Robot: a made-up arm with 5 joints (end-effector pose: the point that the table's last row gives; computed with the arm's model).
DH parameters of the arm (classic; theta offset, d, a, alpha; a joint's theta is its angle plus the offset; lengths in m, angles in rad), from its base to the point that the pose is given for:
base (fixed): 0 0.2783 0.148 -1.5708
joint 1: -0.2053 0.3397 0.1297 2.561
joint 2: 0 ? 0.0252 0.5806
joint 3: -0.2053 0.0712 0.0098 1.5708
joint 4: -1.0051 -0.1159 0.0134 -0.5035
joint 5: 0 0.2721 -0.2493 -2.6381
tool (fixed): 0.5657 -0.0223 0 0
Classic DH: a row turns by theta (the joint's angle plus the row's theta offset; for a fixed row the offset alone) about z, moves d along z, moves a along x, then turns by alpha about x.
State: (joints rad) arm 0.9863 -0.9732 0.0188 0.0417 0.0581
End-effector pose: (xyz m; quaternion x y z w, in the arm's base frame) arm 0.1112 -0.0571 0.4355 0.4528 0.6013 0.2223 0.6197
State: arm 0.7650 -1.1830 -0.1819 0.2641 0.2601
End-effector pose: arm 0.1279 0.0676 0.5460 0.3680 0.6585 0.0060 0.6564
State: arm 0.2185 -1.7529 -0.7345 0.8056 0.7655
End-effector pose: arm 0.2698 0.2733 0.6221 0.1464 0.8053 -0.3638 0.4447
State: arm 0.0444 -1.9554 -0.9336 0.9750 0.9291
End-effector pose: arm 0.3042 0.2861 0.6163 0.0832 0.8650 -0.3774 0.3199
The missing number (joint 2, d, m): 0.1805
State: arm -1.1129 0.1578 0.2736 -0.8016 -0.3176
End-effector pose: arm 0.2115 -0.0299 0.7246 -0.7057 -0.0986 0.6773 0.1831
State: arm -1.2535 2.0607 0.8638 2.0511 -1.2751
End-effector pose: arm 0.1320 0.1292 0.7660 0.5813 0.6501 -0.4036 0.2768
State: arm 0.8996 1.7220 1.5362 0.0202 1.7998
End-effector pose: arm 0.4305 0.3931 0.4249 0.4849 -0.8639 0.1136 0.0749
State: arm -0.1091 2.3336 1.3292 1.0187 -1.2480
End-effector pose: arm 0.3208 0.0511 0.8036 0.6124 0.6984 -0.2681 0.2557
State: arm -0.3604 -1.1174 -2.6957 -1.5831 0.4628
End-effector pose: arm -0.0027 0.1354 0.6436 -0.9812 0.0849 0.1703 0.0314
